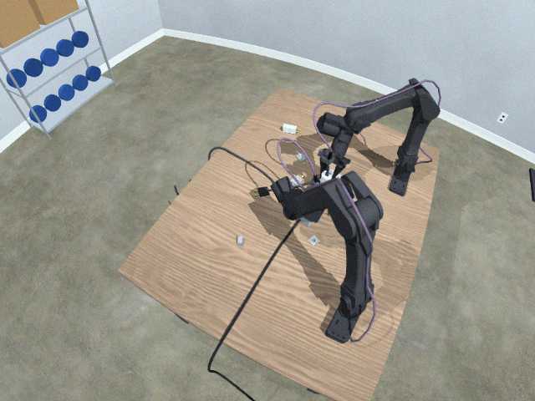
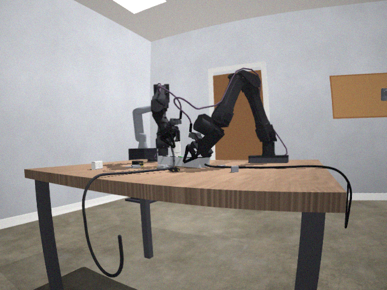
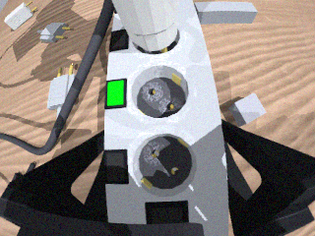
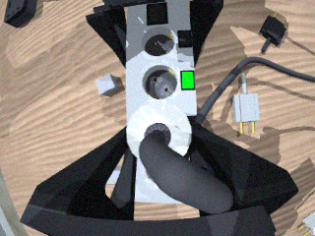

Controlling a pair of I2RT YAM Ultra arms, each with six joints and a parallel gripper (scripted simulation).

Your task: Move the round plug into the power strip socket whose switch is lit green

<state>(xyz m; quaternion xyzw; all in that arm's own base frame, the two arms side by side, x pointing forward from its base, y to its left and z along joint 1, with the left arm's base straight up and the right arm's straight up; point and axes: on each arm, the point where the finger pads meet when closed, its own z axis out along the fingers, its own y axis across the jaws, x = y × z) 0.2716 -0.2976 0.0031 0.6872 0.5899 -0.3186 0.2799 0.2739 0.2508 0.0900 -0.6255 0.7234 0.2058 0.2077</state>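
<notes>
The grey bar lies 10 cm behind my right hand, 8 cm below it and 6 cm to the right of it. The rest, counted from my right hand: white adapter: 25 cm to the right, 25 cm ahead, 8 cm below; then white round plug: 1 cm below.
</notes>
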